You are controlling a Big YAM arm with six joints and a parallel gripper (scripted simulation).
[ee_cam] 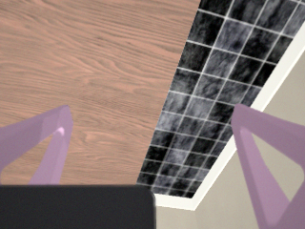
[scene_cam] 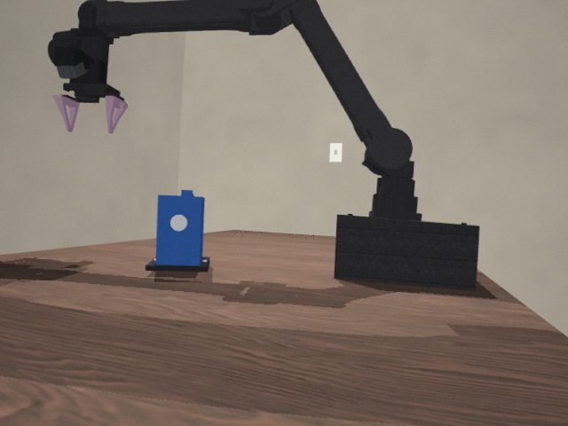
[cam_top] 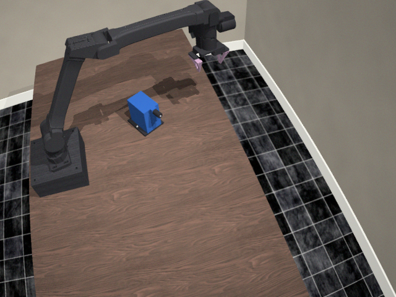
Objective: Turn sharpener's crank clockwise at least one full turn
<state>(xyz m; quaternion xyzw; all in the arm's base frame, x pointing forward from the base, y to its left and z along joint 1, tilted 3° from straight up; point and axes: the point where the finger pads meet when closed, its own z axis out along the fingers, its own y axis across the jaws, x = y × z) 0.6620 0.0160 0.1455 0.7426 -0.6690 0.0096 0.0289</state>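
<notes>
Right now the black crank handle is 23 cm behind my hand, 2 cm to the right of it and 14 cm below it.
</notes>
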